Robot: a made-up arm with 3 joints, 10 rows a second.
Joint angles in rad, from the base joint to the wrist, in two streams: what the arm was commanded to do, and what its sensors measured. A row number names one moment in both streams.
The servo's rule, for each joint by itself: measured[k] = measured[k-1] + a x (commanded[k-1-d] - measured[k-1]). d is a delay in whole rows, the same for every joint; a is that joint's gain. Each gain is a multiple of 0.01, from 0.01 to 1. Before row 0 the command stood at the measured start. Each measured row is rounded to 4 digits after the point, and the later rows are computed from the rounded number. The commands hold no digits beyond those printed.
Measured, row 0: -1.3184 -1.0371 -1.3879
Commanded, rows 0 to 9: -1.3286 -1.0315 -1.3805; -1.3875 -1.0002 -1.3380; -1.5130 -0.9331 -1.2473; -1.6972 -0.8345 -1.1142; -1.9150 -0.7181 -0.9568; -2.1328 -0.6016 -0.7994; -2.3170 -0.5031 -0.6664; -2.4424 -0.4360 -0.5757; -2.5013 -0.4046 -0.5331; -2.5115 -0.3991 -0.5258
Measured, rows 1 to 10: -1.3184 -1.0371 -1.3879; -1.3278 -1.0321 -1.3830; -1.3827 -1.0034 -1.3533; -1.5026 -0.9401 -1.2833; -1.6816 -0.8451 -1.1717; -1.8963 -0.7308 -1.0299; -2.1139 -0.6145 -0.8778; -2.3008 -0.5142 -0.7383; -2.4311 -0.4438 -0.6310; -2.4957 -0.4085 -0.5664
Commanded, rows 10 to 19: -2.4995 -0.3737 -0.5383; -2.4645 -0.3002 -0.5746; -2.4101 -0.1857 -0.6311; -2.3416 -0.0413 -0.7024; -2.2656 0.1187 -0.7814; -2.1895 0.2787 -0.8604; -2.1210 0.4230 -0.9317; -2.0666 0.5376 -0.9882; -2.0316 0.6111 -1.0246; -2.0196 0.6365 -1.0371
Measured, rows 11 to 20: -2.5102 -0.4000 -0.5396; -2.5004 -0.3763 -0.5387; -2.4674 -0.3078 -0.5624; -2.4147 -0.1979 -0.6077; -2.3474 -0.0570 -0.6702; -2.2721 0.1011 -0.7436; -2.1961 0.2609 -0.8207; -2.1270 0.4068 -0.8940; -2.0714 0.5245 -0.9562; -2.0348 0.6024 -1.0013
